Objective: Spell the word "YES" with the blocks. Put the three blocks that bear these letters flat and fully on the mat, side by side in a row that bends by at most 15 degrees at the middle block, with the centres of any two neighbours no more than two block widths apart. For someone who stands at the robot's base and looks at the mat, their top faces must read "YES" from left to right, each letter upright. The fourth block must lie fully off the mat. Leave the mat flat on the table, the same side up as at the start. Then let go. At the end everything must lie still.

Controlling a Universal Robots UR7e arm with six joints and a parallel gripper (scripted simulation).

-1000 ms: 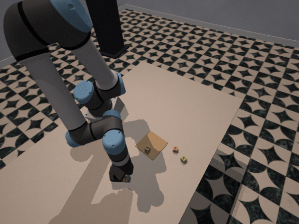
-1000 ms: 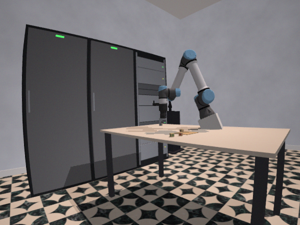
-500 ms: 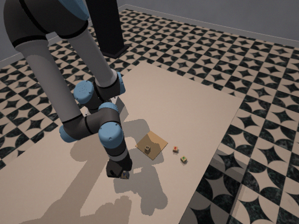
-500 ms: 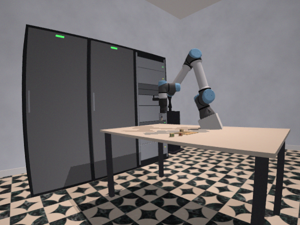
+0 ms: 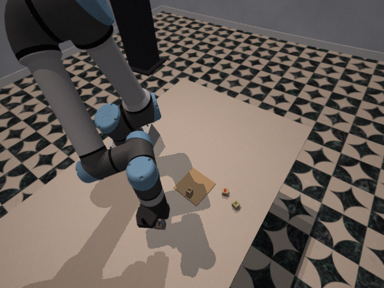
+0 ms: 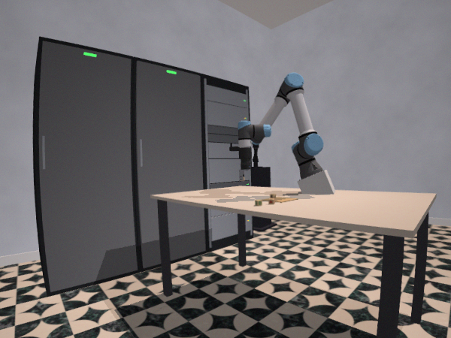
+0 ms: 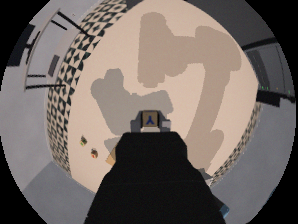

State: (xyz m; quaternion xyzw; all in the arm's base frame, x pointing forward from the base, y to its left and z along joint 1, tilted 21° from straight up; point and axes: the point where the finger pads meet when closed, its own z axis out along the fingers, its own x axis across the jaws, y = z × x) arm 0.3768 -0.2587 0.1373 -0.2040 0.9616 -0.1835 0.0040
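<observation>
My gripper is now 10 mm short of the mat, 250 mm to the right of it and 120 mm above it. The rest, counted from my hand: S block 210 mm to the left, 100 mm below.
</observation>
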